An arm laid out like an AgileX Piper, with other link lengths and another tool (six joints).
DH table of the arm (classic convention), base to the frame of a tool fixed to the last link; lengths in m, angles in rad. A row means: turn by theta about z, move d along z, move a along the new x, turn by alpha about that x. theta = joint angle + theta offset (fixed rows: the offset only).
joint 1: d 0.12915, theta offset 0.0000, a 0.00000, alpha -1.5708
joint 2: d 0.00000, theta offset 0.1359, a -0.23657, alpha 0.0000
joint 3: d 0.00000, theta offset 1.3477, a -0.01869, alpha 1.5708
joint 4: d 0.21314, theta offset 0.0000, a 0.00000, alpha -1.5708
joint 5: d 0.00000, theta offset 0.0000, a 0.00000, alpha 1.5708
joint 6: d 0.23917, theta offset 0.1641, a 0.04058, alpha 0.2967
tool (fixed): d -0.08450, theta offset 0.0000, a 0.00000, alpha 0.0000
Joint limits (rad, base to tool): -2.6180..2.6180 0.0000..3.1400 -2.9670..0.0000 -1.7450..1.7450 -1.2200..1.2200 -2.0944..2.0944
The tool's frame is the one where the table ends.
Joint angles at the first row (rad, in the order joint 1, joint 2, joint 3, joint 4, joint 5, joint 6):
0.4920, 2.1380, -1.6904, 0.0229, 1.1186, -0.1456
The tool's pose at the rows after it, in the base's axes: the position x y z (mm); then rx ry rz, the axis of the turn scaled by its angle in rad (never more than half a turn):
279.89 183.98 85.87 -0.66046 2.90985 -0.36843
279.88 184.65 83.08 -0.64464 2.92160 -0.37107
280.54 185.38 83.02 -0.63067 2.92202 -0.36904
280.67 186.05 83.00 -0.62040 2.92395 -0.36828
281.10 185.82 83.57 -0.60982 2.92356 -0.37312
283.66 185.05 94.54 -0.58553 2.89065 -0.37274
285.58 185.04 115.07 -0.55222 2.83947 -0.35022
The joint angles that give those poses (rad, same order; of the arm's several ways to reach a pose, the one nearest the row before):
0.4920, 2.1541, -1.6904, 0.0270, 1.1168, -0.1408
0.4920, 2.1625, -1.6905, 0.0276, 1.1147, -0.1282
0.4920, 2.1624, -1.6905, 0.0276, 1.1104, -0.1197
0.4927, 2.1623, -1.6905, 0.0276, 1.1088, -0.1122
0.4927, 2.1603, -1.6904, 0.0230, 1.1088, -0.1037
0.4927, 2.1264, -1.6904, 0.0081, 1.1066, -0.0914
0.4927, 2.0653, -1.6905, 0.0000, 1.1066, -0.0819

